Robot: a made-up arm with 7 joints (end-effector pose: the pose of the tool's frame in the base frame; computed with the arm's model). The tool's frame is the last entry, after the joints. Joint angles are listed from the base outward.
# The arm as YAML. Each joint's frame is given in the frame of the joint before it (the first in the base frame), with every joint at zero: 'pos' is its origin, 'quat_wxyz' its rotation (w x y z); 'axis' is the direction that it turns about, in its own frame. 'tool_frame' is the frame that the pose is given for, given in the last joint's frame.
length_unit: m
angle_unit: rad
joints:
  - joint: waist
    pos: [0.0, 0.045, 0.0]
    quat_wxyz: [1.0, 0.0, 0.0, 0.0]
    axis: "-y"
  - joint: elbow
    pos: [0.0, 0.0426, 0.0]
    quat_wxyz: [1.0, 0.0, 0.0, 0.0]
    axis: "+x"
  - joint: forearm
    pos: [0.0, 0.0, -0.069]
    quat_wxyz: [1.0, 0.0, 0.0, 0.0]
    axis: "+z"
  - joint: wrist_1
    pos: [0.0, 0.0, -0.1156]
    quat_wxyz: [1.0, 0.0, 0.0, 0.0]
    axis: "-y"
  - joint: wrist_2
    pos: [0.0, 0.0, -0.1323]
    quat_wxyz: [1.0, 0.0, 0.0, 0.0]
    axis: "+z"
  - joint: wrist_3
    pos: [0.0, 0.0, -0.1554]
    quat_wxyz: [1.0, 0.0, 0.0, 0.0]
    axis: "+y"
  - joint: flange
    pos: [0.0, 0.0, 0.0]
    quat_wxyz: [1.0, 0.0, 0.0, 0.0]
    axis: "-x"
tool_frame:
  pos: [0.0, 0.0, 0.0]
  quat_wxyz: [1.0, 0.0, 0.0, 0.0]
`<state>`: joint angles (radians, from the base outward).
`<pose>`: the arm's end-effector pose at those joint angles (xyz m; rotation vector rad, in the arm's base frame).
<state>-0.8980 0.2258 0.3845 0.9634 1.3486 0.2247 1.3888</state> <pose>-0.1139 0.2521 -0.3708 -1.0000 -1.1019 0.9889</pose>
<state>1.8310 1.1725 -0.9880 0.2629 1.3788 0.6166 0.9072</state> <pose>0.2183 0.4896 0.1007 -0.6016 -1.7722 0.3211</pose>
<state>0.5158 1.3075 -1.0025 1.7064 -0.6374 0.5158 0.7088</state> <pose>0.2666 0.1658 -0.1591 0.8483 -0.1255 -1.6330</pose>
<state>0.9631 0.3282 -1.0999 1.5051 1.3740 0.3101 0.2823</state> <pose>0.3002 -0.0890 -0.0501 -1.2555 -1.0222 -0.7442</pose>
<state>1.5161 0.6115 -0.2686 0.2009 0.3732 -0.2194 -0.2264</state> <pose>0.3932 0.3429 0.0339 0.6284 -1.8615 0.6454</pose>
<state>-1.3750 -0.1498 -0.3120 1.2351 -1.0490 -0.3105 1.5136</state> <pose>-0.2085 -0.0365 -0.3049 -1.8841 0.4325 -1.0650</pose>
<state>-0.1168 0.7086 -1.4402 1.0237 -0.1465 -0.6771 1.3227</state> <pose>-0.0163 0.1202 -0.4133 -1.7214 0.3486 -1.9029</pose>
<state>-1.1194 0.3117 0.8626 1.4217 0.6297 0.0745 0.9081</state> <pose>-0.0543 0.3630 -0.2320 -0.1324 -0.7888 0.2400</pose>
